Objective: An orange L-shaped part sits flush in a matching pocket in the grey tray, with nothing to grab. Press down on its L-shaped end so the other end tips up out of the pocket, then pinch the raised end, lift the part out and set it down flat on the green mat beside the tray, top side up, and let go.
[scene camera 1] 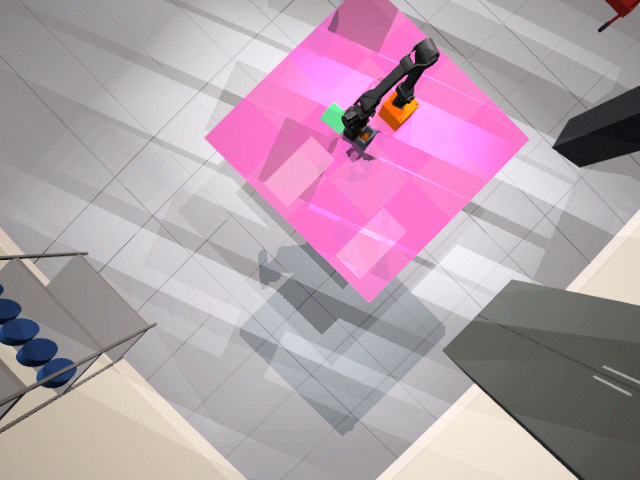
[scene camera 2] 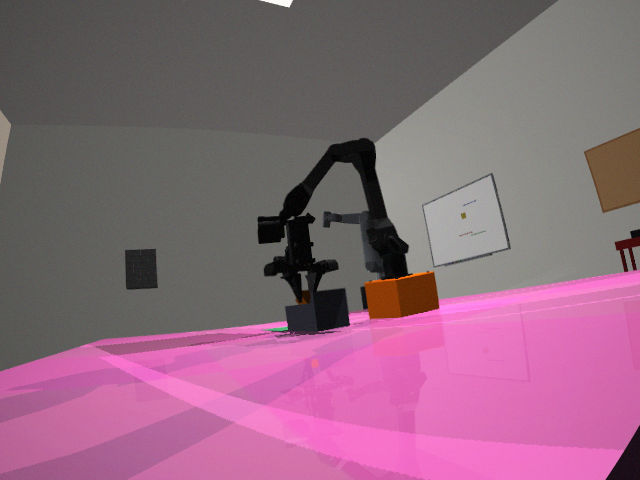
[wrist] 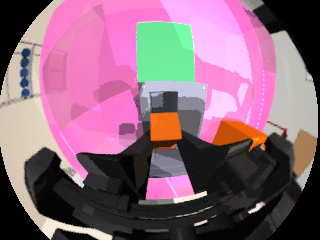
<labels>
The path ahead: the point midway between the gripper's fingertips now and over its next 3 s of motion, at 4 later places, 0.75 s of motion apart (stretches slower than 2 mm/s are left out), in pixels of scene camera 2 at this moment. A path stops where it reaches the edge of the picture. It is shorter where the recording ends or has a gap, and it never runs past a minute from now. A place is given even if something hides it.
My gripper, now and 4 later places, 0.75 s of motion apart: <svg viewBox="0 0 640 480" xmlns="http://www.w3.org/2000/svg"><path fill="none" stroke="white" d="M306 302L305 293L304 279L302 268L292 272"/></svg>
</labels>
